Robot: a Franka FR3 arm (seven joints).
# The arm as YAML. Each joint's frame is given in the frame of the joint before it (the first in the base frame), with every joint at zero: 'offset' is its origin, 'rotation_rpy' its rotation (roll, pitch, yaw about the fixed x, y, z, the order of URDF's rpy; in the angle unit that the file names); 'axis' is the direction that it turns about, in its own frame. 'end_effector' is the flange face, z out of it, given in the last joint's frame.
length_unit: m
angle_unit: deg
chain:
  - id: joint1
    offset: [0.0, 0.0, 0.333]
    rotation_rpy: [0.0, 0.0, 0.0]
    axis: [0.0, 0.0, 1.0]
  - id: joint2
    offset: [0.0, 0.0, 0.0]
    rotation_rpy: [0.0, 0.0, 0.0]
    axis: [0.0, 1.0, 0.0]
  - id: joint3
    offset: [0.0, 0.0, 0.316]
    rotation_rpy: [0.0, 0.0, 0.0]
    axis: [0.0, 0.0, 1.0]
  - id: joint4
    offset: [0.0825, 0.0, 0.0]
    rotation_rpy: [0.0, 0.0, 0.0]
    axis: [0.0, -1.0, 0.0]
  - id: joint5
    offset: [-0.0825, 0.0, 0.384]
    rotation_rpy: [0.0, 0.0, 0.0]
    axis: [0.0, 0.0, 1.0]
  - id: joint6
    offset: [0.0, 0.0, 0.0]
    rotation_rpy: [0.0, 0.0, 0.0]
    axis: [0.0, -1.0, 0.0]
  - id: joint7
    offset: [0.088, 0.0, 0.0]
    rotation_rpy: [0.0, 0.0, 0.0]
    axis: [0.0, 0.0, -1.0]
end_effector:
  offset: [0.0, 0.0, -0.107]
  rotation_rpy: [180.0, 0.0, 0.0]
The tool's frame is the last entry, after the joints.
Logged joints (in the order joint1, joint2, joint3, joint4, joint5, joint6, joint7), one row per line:
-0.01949, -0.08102, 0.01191, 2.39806, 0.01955, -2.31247, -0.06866
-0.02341, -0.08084, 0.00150, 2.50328, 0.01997, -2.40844, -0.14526
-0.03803, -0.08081, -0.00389, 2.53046, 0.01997, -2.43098, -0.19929
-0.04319, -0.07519, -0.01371, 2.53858, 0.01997, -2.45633, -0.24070
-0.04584, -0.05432, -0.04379, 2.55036, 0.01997, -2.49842, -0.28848
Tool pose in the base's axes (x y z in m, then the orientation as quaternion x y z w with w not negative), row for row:
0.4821, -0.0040, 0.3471, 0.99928, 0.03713, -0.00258, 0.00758
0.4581, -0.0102, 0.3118, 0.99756, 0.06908, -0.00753, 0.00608
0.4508, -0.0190, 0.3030, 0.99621, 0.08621, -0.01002, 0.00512
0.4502, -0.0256, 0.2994, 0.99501, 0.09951, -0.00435, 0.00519
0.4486, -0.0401, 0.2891, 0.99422, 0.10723, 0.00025, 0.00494
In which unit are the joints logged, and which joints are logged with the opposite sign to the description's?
The joints are logged in radians. Opposite sign: joint4, joint5, joint6.
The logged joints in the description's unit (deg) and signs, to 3 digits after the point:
-1.117, -4.642, 0.682, -137.399, -1.120, 132.495, -3.934
-1.341, -4.632, 0.086, -143.427, -1.144, 137.993, -8.323
-2.179, -4.630, -0.223, -144.985, -1.144, 139.285, -11.418
-2.475, -4.308, -0.786, -145.450, -1.144, 140.737, -13.791
-2.626, -3.112, -2.509, -146.125, -1.144, 143.149, -16.529

